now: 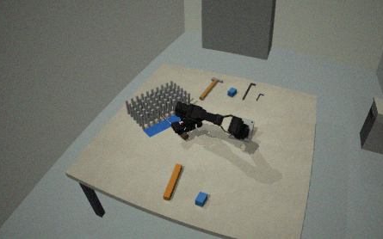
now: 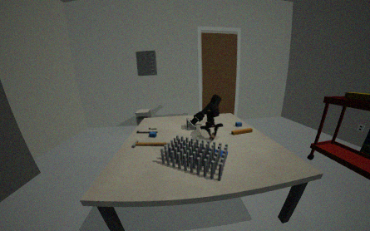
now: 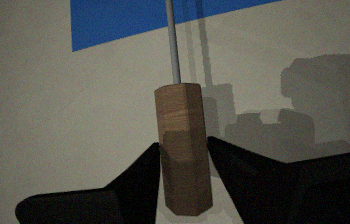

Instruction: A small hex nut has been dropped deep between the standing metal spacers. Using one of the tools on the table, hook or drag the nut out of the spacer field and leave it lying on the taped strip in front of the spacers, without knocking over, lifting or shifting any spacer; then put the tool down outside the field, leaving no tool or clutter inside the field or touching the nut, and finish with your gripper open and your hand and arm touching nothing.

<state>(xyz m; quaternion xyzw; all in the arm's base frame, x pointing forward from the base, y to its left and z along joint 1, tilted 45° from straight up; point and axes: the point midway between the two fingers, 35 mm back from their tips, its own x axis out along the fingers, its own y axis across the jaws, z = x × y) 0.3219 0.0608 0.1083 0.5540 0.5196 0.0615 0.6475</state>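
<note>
The blue taped strip lies 12 cm to the right of my gripper tip, 12 cm ahead of it and 4 cm below it. From my gripper tip the other things lie so: orange bar: 33 cm to the left, 8 cm behind, 2 cm below.
</note>
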